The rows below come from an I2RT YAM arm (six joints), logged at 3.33 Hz.
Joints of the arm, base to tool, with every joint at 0 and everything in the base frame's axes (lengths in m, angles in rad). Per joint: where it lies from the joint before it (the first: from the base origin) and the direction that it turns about. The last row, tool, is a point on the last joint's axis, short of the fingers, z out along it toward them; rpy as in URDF.
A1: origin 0 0 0.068 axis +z
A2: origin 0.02 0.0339 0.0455 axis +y
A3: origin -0.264 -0.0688 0 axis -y
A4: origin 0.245 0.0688 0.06 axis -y
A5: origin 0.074 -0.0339 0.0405 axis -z
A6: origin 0.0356 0 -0.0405 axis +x
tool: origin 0 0 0 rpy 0 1.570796 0
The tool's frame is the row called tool.
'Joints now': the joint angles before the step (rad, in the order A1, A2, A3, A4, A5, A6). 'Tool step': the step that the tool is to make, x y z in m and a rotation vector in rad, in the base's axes. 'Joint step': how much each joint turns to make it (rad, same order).
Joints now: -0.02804 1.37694 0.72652 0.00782 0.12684 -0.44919
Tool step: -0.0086 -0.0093 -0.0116 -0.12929 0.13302 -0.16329
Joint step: -0.00885 0.01265 0.00111 -0.11737 0.20403 -0.00120
